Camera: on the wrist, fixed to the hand. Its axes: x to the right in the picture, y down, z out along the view.
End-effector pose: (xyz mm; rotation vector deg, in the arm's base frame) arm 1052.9 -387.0 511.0 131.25 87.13 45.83
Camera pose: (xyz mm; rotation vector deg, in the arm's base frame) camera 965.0 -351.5 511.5 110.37 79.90 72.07
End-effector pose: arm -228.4 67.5 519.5 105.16 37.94 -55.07
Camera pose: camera -270.3 146.5 487.8 92.98 56.23 -35.10
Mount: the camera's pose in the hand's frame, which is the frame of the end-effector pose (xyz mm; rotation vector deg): 6.6 -80.8 -49.2 -20.85 13.90 -3.69
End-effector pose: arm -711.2 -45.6 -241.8 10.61 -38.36 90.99
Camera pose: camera -622.1 -15.5 -253.9 -14.27 -42.40 78.66
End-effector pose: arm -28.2 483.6 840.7 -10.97 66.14 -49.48
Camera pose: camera -109.7 438.8 859.1 -24.80 88.08 -42.43
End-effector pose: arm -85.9 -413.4 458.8 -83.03 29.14 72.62
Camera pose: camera 5.0 -429.7 480.2 -110.29 22.87 67.60
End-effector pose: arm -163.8 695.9 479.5 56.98 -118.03 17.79
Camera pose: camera -78.5 664.6 506.6 43.42 -101.91 0.97
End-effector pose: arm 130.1 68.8 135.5 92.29 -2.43 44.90
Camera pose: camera 149.3 132.9 68.3 66.57 2.25 49.38
